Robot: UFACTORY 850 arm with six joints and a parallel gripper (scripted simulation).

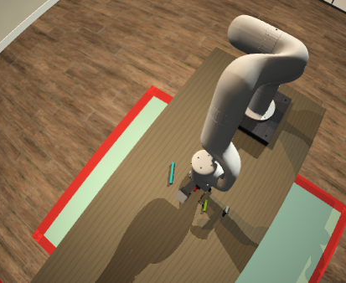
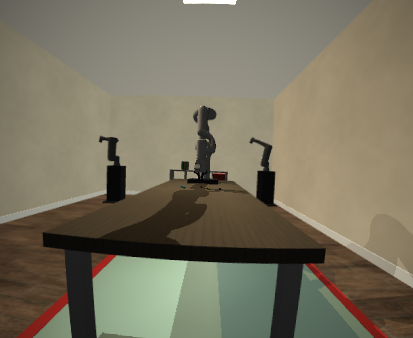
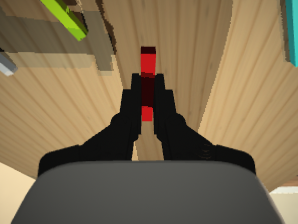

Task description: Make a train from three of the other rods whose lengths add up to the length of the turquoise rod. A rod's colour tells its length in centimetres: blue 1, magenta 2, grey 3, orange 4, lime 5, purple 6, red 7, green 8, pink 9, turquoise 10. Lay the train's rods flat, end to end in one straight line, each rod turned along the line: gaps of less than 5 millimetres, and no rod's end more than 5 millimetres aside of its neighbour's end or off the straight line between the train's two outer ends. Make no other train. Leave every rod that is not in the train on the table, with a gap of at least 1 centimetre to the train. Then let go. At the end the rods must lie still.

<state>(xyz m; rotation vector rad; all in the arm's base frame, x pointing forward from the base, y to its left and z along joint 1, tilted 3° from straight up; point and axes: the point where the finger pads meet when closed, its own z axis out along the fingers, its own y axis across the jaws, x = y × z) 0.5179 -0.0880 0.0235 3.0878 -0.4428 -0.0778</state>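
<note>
Now: the magenta rod 8 cm below my hand, 4 cm behind it and 1 cm to the left of it. The rest, counted from my hand: blue rod (8 cm below, 6 cm behind, 2 cm to the left); red rod (2 cm below); lime rod (8 cm below, 6 cm to the left, 6 cm ahead).
</note>
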